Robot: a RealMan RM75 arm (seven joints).
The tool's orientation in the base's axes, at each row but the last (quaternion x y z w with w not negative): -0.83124 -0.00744 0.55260 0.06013; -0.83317 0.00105 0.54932 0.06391; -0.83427 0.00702 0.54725 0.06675; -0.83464 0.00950 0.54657 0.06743; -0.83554 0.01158 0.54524 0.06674; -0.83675 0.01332 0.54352 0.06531; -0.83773 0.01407 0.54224 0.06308
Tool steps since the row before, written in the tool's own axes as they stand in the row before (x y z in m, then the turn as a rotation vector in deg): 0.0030 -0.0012 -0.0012 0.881 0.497 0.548; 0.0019 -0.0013 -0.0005 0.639 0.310 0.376; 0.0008 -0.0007 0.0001 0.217 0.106 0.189; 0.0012 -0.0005 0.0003 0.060 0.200 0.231; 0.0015 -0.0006 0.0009 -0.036 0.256 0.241; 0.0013 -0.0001 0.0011 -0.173 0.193 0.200; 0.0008 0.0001 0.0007 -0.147 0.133 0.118
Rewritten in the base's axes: 0.0023 0.0013 -0.0022 -0.188 -0.374 -1.072; 0.0013 0.0014 -0.0014 -0.113 -0.223 -0.764; 0.0003 0.0008 -0.0007 -0.094 -0.069 -0.283; 0.0003 0.0006 -0.0012 -0.204 -0.166 -0.166; -0.0002 0.0008 -0.0017 -0.257 -0.226 -0.088; -0.0005 0.0003 -0.0016 -0.270 -0.175 0.059; -0.0003 0.0000 -0.0010 -0.180 -0.124 0.074
